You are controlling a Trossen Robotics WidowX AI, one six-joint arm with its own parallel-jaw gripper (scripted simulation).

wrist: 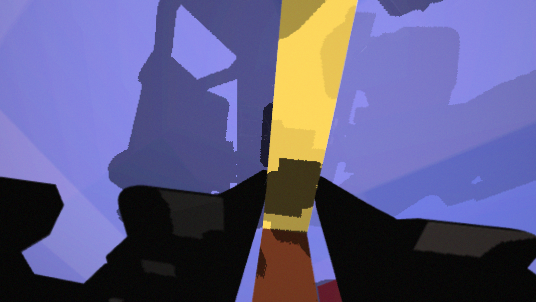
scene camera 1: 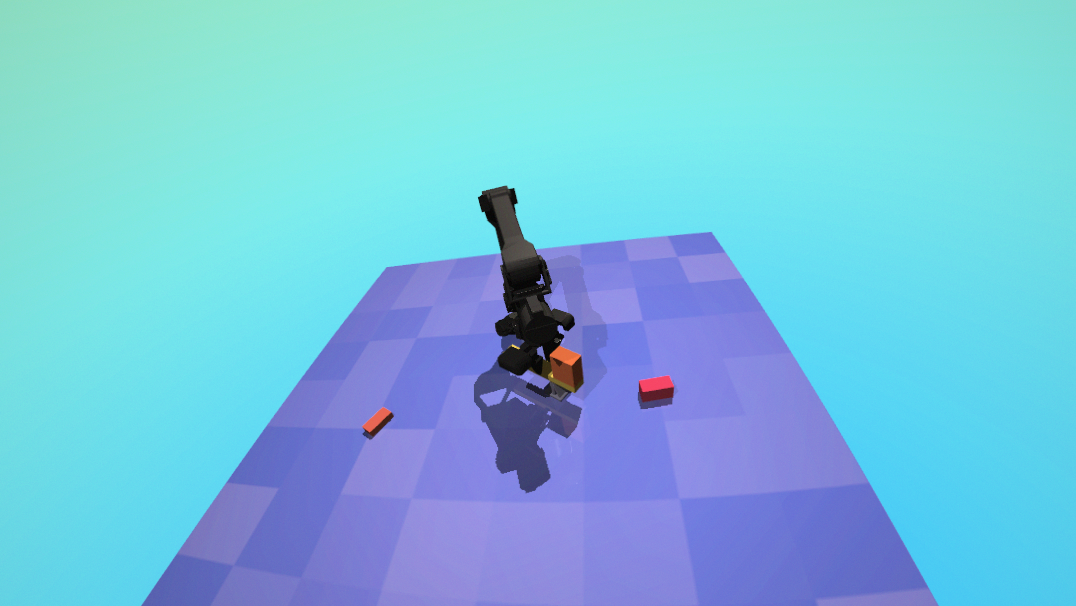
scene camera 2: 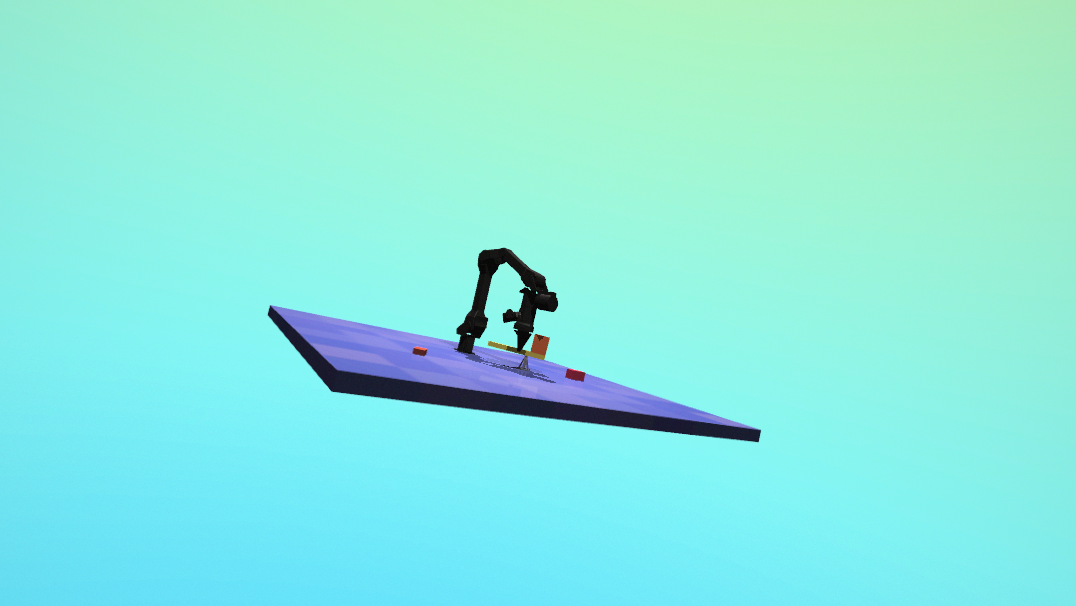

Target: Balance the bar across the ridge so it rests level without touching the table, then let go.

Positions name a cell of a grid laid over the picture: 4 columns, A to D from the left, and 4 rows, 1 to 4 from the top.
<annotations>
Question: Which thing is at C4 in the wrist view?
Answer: My gripper.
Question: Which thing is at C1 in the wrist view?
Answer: A bar.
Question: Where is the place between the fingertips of my gripper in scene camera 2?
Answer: B3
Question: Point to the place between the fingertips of my gripper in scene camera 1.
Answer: C3
</annotations>
